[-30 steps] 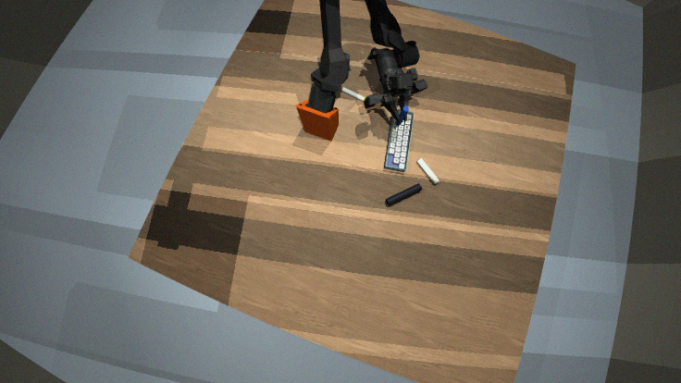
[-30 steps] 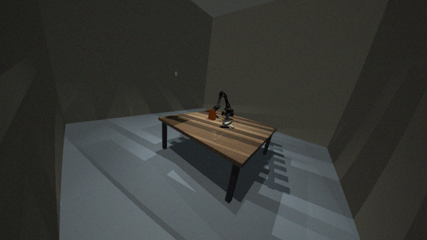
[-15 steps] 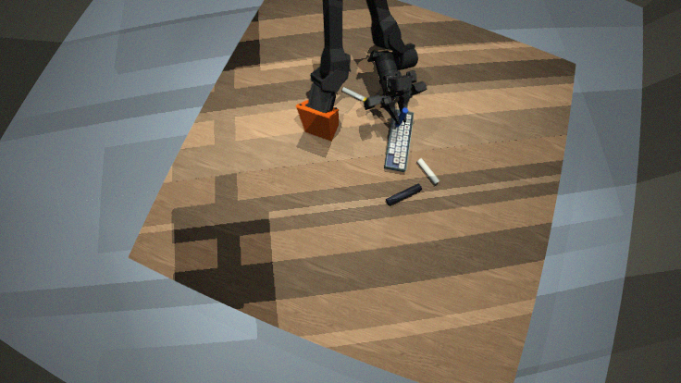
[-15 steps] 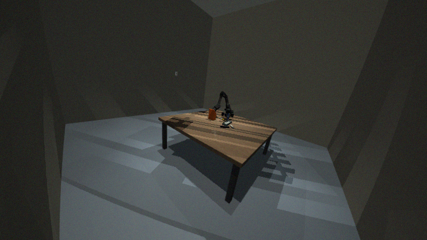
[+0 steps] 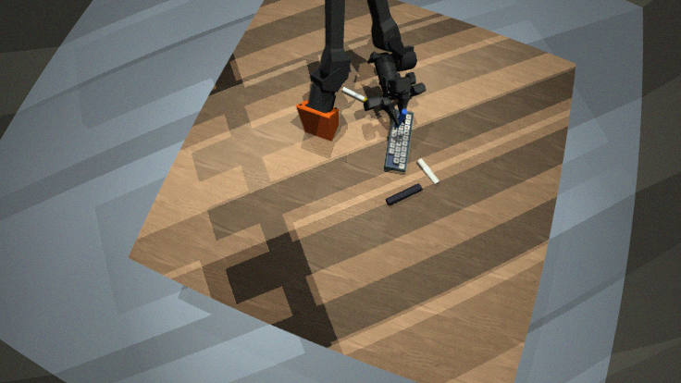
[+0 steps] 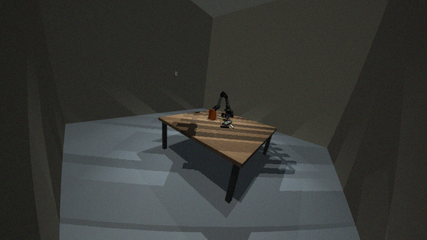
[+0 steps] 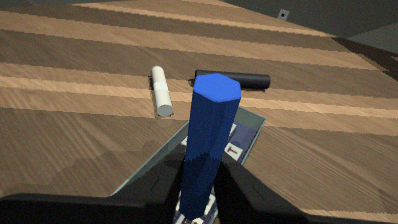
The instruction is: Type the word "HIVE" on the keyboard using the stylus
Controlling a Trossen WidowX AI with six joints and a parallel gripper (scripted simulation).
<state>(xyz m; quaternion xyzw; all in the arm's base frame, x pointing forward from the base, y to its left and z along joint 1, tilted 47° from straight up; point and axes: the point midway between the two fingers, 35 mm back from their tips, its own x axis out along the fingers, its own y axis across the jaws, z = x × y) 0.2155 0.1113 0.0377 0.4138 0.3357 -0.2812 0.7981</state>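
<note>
The blue hexagonal stylus is 20 mm below my gripper tip, 10 mm to the left of it and 10 mm behind it. Also, from my gripper tip: dark cylinder: 190 mm to the right, 100 mm ahead, 70 mm below; white cylinder: 140 mm ahead, 80 mm to the right, 70 mm below; yellow marker: 160 mm behind, 80 mm to the left, 70 mm below.
</note>
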